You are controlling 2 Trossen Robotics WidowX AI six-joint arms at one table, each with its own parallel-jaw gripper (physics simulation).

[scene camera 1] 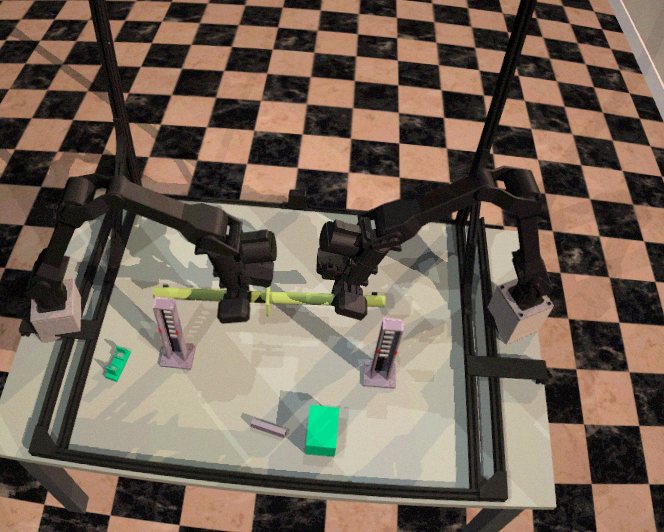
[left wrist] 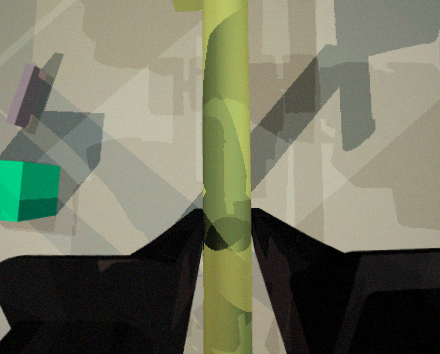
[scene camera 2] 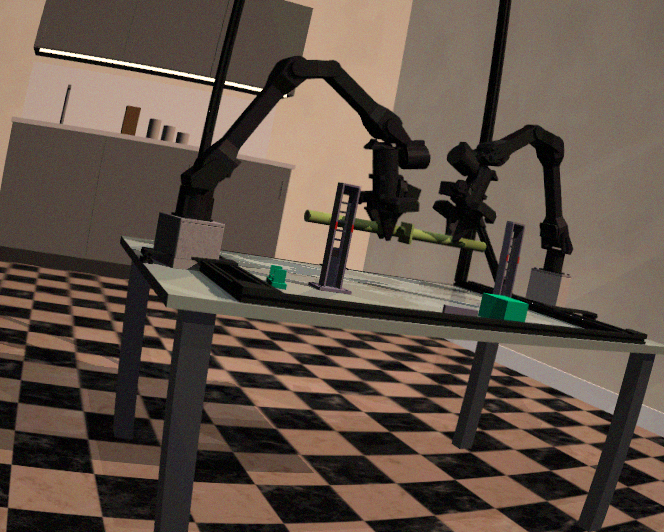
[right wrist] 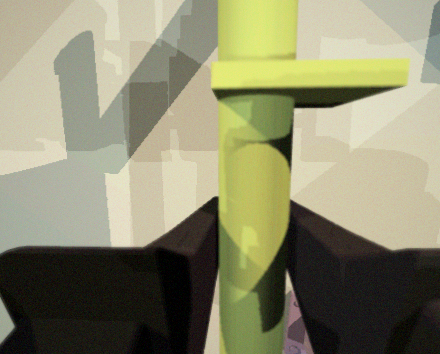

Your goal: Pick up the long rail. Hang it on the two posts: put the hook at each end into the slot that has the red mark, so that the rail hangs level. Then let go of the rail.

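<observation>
The long yellow-green rail is in the air, behind both post tops in scene camera 1, apart from the right post. My left gripper is shut on it near its right end. My right gripper is shut on it left of its square collar. The left post and right post stand upright with slots and red marks. The end hooks are too small to make out.
A green block and a small mauve bar lie near the front. A green bracket lies left of the left post. A black frame edges the table.
</observation>
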